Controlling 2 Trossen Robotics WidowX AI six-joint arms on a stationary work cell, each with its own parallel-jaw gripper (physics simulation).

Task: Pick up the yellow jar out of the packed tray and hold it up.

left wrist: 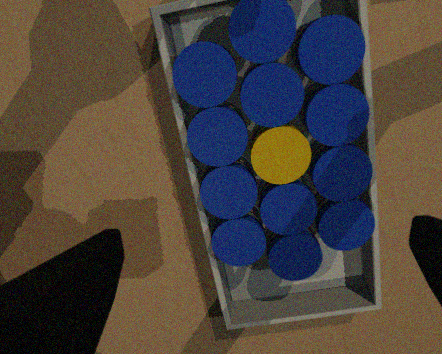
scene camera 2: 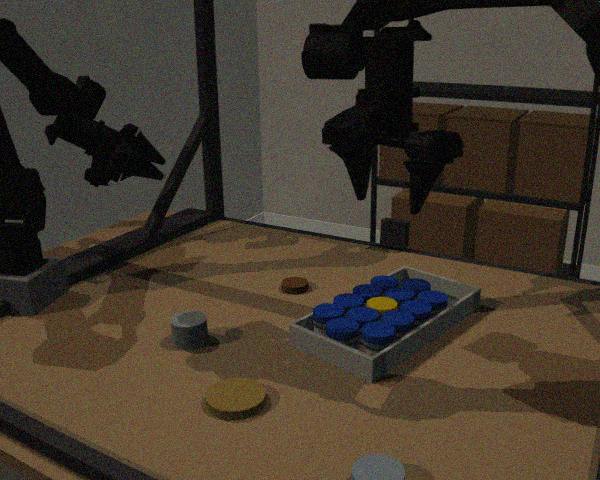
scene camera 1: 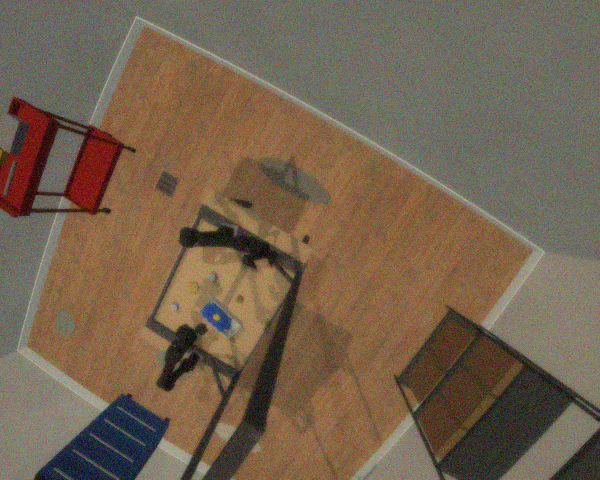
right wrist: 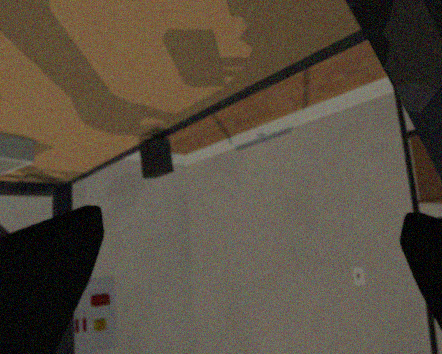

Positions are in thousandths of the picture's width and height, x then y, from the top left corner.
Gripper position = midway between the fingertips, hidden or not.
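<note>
Scene camera 2: my left gripper (scene camera 2: 644,430), my right gripper (scene camera 2: 274,353), yellow disc (scene camera 2: 398,830). Left wrist view: yellow jar (left wrist: 632,439), left gripper (left wrist: 601,668). Yellow disc out of frame in the left wrist view. Right wrist view: right gripper (right wrist: 574,634). Yellow jar out of frame in the right wrist view.
</note>
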